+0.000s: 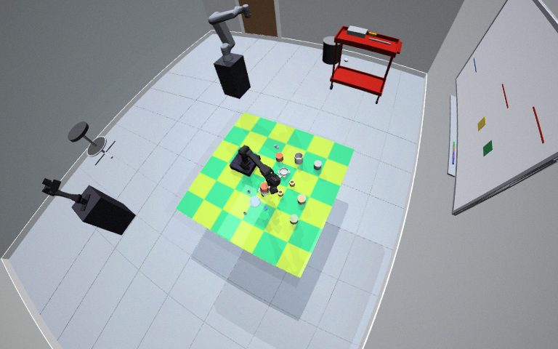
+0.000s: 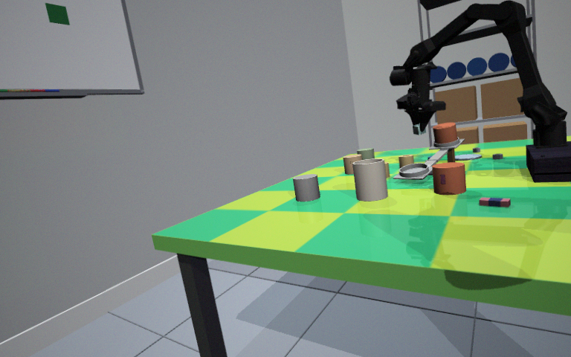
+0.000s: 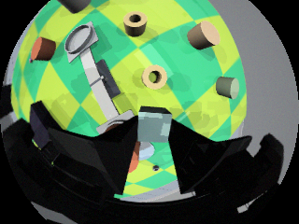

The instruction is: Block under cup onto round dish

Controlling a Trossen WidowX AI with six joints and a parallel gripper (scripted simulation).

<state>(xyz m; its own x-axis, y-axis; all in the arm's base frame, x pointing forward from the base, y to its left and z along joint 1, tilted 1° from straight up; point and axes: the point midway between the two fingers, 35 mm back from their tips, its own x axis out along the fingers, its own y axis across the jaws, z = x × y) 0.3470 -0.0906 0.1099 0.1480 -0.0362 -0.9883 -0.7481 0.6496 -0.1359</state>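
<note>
Right now the pale round dish is 120 mm behind my gripper tip, 140 mm to the right of it and 130 mm below it. The rest, counted from my gripper tip: beige cup 30 mm ahead, 400 mm to the left, 90 mm below; blue disc 150 mm to the right, 120 mm below; grey-green block right at my gripper tip.
</note>
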